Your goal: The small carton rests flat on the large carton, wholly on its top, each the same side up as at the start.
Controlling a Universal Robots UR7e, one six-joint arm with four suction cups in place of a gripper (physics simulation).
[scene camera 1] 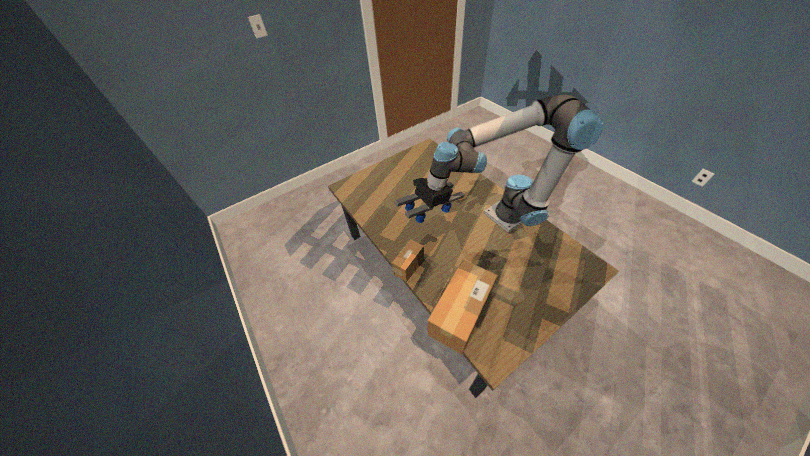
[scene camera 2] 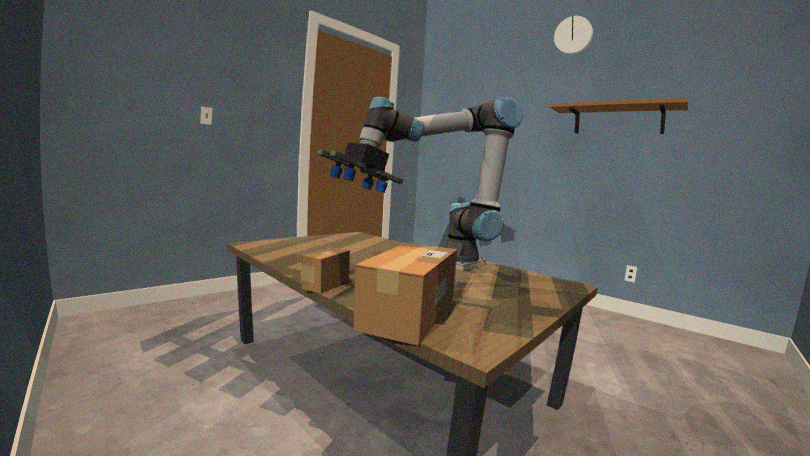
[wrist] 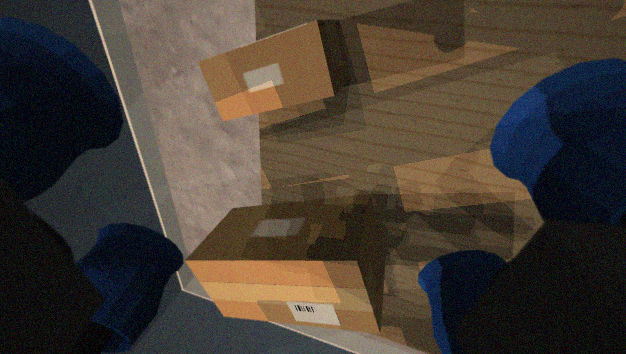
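Where they show: hand at its tool point: (scene camera 2: pixel 357 184) (wrist: pixel 302 205); arm's base at its link origin: (scene camera 1: pixel 509 212) (scene camera 2: pixel 460 257).
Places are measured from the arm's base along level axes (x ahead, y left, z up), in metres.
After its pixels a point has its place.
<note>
The small carton (scene camera 1: pixel 406 260) @(x 0.640, y -0.053, z 0.078 m) (scene camera 2: pixel 324 273) @(x 0.657, y -0.022, z 0.032 m) (wrist: pixel 295 60) @(x 0.576, y -0.099, z 0.078 m) is brown with a small pale label on top. It stands on the table at its long front edge, apart from the large carton. The large carton (scene camera 1: pixel 460 305) @(x 0.617, y 0.262, z 0.128 m) (scene camera 2: pixel 391 305) @(x 0.717, y 0.312, z 0.053 m) (wrist: pixel 265 272) @(x 0.597, y 0.196, z 0.128 m) stands on the table at the same edge, with tape and a barcode label on its top. No carton lies on its top. My gripper (scene camera 1: pixel 429 208) @(x 0.496, y -0.085, z 0.288 m) (scene camera 2: pixel 358 178) @(x 0.496, y -0.085, z 0.288 m) (wrist: pixel 305 205) @(x 0.496, y -0.085, z 0.288 m) is open: its blue suction cups touch nothing and hang well above the table, off to the door side of the small carton. Its cups frame the wrist view.
The wooden table (scene camera 1: pixel 578 266) @(x -0.004, y 0.412, z -0.024 m) (scene camera 2: pixel 481 351) @(x 0.617, y 0.478, z -0.024 m) bears both cartons and the arm's base (scene camera 1: pixel 502 219) @(x 0.074, y 0.013, z 0.008 m) at its back edge. A gap of table separates the cartons. A wall shelf (scene camera 2: pixel 617 105) and a door (scene camera 1: pixel 415 62) (scene camera 2: pixel 351 130) are behind the table.
</note>
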